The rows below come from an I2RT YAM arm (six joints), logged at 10 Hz.
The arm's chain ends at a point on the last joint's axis. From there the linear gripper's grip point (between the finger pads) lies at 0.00 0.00 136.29 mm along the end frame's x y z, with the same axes.
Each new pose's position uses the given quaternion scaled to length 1; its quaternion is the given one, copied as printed.
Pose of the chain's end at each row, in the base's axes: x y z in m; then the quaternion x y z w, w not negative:
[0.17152 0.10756 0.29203 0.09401 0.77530 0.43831 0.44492]
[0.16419 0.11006 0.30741 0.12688 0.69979 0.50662 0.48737]
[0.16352 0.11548 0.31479 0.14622 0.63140 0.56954 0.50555]
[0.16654 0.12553 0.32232 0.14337 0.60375 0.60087 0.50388]
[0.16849 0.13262 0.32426 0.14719 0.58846 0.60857 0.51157]
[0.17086 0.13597 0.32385 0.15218 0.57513 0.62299 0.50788]
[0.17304 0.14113 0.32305 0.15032 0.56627 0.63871 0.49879]
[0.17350 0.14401 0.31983 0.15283 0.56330 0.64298 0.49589]
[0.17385 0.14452 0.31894 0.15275 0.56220 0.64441 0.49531]
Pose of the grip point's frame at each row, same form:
[0.27678 0.18879 0.26207 0.09401 0.77530 0.43831 0.44492]
[0.27468 0.18984 0.30583 0.12688 0.69979 0.50662 0.48737]
[0.27323 0.19335 0.33658 0.14622 0.63140 0.56954 0.50555]
[0.27294 0.20472 0.35365 0.14337 0.60375 0.60087 0.50388]
[0.27496 0.20971 0.36026 0.14719 0.58846 0.60857 0.51157]
[0.27632 0.21257 0.36366 0.15218 0.57513 0.62299 0.50788]
[0.27620 0.21928 0.36577 0.15032 0.56627 0.63871 0.49879]
[0.27643 0.22208 0.36326 0.15283 0.56330 0.64298 0.49589]
[0.27658 0.22265 0.36272 0.15275 0.56220 0.64441 0.49531]

